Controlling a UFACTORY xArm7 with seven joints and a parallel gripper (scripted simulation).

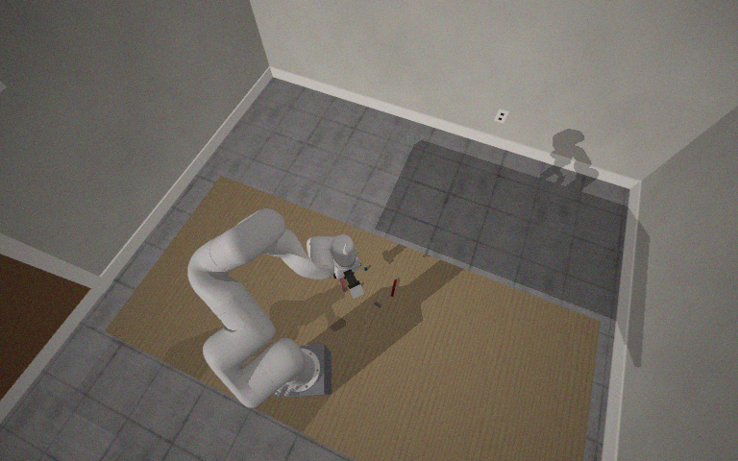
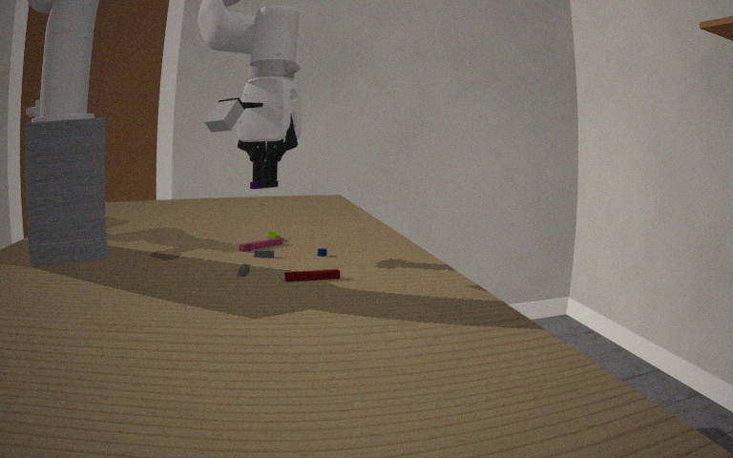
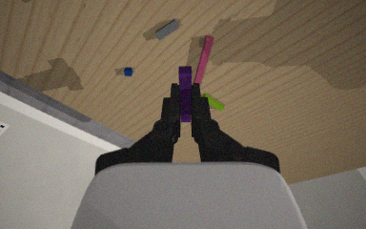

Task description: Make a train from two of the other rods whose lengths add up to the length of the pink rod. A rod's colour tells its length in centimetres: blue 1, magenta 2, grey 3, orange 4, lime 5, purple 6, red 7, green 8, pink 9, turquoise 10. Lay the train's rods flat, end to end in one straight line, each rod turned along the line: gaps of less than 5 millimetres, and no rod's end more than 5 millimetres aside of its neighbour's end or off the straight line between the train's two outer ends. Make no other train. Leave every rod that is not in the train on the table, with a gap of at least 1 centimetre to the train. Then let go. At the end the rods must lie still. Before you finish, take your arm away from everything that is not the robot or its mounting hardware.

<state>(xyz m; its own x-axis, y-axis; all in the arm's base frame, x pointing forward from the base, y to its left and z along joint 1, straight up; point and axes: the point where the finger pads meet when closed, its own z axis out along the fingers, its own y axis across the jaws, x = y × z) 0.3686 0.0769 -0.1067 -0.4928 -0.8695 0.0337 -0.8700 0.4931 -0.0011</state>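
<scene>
The grey rod is 12 cm below my hand and 4 cm to the right of it. Round my hand: purple rod: 2 cm below; then blue rod: 12 cm below, 9 cm ahead, 2 cm to the right; then pink rod: 12 cm below, 3 cm to the left, 1 cm behind.
</scene>
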